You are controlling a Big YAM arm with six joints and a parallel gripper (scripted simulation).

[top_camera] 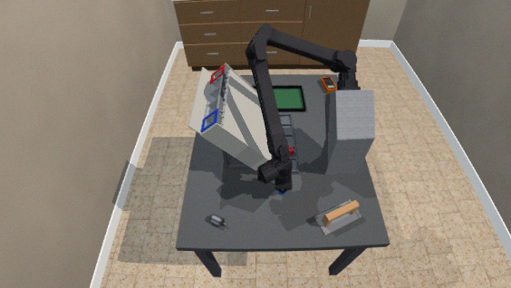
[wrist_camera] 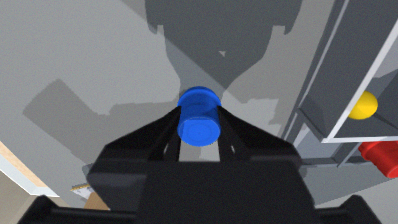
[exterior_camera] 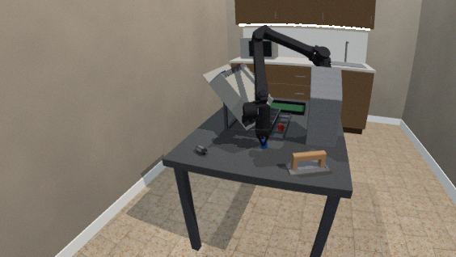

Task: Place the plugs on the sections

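Now: the red plug 3 cm behind my hand and 21 cm to the right of it. The rest, counted from my hand: blue plug 1 cm below; then beige cover 17 cm ahead, 27 cm to the right, 18 cm above; then dark object 25 cm ahead, 17 cm to the left, 1 cm below.
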